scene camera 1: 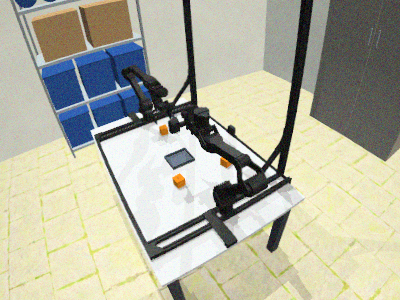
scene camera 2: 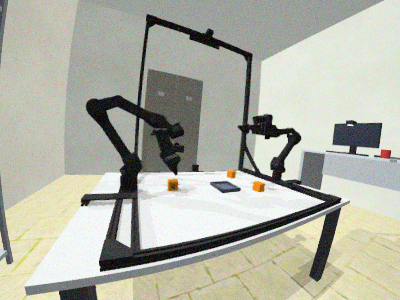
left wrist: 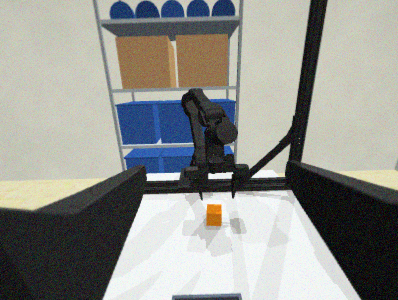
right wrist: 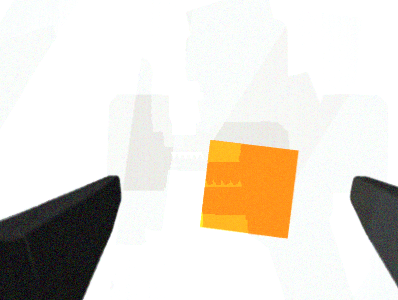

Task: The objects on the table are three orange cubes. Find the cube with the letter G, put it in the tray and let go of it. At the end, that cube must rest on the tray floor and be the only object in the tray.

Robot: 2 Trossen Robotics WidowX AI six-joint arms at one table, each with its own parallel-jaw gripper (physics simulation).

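Places are measured from the left arm's base along level axes (x up, y left, z back), in metres.
Pixels of known places: left gripper, fingertip midpoint: (scene camera 1: pixel 180 111) (scene camera 2: pixel 242 126) (left wrist: pixel 215 169); right gripper, fingertip midpoint: (scene camera 1: pixel 164 122) (scene camera 2: pixel 174 172) (left wrist: pixel 217 199) (right wrist: pixel 235 187); left arm's base at its link origin: (scene camera 1: pixel 225 209) (scene camera 2: pixel 276 179); right arm's base at its link origin: (scene camera 1: pixel 147 118) (scene camera 2: pixel 128 189) (left wrist: pixel 201 183).
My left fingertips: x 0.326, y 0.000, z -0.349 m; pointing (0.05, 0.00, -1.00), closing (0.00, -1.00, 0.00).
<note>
For each thing: its top centre in the pictures, then the offset to it from my left fingertips. Level surfaces: height alone.
- white table at its surface level: dx -0.345 m
- cube with the letter G, top centre: (right wrist: pixel 248 189) (left wrist: pixel 214 208) (scene camera 2: pixel 173 180) (scene camera 1: pixel 163 127) dy -0.033, dx -0.300, dz -0.363 m
- dark tray at its top centre: (scene camera 1: pixel 179 156) (scene camera 2: pixel 225 184) dy +0.003, dx -0.327, dz -0.083 m
- second orange cube at its top centre: (scene camera 1: pixel 178 177) (scene camera 2: pixel 259 182) dy +0.089, dx -0.300, dz +0.083 m
Three orange cubes lie on the white table (scene camera 1: pixel 139 184). The cube with the letter G (scene camera 1: pixel 163 130) (scene camera 2: pixel 172 184) (left wrist: pixel 214 215) (right wrist: pixel 249 190) lies near the right arm's base; the G shows on its side in scene camera 2. My right gripper (scene camera 1: pixel 166 117) (scene camera 2: pixel 174 168) (left wrist: pixel 217 199) is open and hangs point down just above this cube, not touching it. The dark tray (scene camera 1: pixel 179 158) (scene camera 2: pixel 225 186) (left wrist: pixel 207 296) lies empty mid-table. My left gripper (scene camera 1: pixel 179 119) (scene camera 2: pixel 241 128) is open and empty, held high and level, facing the right arm.
A second orange cube (scene camera 1: pixel 178 180) (scene camera 2: pixel 258 186) lies in front of the tray and a third (scene camera 1: pixel 225 162) (scene camera 2: pixel 231 174) beside the left arm. A black frame (scene camera 1: pixel 121 190) edges the table. A shelf rack (scene camera 1: pixel 141 38) with blue and brown boxes stands behind.
</note>
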